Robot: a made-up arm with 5 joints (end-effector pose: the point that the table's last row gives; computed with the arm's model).
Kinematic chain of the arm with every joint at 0, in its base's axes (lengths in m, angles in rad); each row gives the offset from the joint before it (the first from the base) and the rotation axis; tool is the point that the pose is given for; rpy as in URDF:
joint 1: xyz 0 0 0.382 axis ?
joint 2: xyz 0 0 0 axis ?
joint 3: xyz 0.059 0 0.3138 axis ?
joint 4: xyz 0.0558 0 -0.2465 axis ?
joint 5: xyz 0.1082 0 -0.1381 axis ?
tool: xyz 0 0 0 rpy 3.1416 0 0
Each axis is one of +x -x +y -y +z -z.
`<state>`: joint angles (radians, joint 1 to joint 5).
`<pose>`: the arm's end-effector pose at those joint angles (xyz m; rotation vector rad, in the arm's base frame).
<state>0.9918 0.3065 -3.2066 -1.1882 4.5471</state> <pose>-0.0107 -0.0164 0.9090 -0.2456 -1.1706 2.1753</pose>
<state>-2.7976 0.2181 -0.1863 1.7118 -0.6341</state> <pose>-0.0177 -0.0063 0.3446 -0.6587 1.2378 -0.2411</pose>
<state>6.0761 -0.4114 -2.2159 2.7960 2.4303</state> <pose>0.0829 -0.0174 0.7810 0.7454 -2.8938 -0.1120</pose>
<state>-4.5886 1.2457 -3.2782 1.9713 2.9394</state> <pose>-0.0776 0.6237 0.4549 -2.5154 1.8049 0.0643</pose>
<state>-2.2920 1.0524 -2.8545 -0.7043 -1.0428</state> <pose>-0.3459 -0.3934 0.7724 0.5161 -0.3720 -0.1867</pose>
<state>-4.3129 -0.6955 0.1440 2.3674 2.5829</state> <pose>0.0542 -0.1284 0.4085 1.3602 -0.4302 1.1853</pose>
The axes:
joint 1: +z
joint 2: +y
joint 3: +y
joint 4: +y
joint 5: -z

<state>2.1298 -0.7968 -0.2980 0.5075 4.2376</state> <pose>-0.1210 0.1934 0.5252 1.4747 -2.5942 -0.9015</pose>
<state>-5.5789 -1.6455 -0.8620 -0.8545 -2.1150</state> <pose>-0.2683 -0.2279 0.7602 -0.0402 -0.2472 1.7231</pose>
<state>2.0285 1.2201 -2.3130 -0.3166 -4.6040</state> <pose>-0.3152 0.6398 0.4552 -1.7235 -0.3041 0.4157</pose>
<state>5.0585 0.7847 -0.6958 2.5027 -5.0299</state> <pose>0.0450 -0.1249 0.3731 0.2755 -0.7996 -2.9970</pose>
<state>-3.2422 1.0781 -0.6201 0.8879 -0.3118</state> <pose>-0.1343 0.0136 0.0964 -0.1903 1.7953 -0.2946</pose>
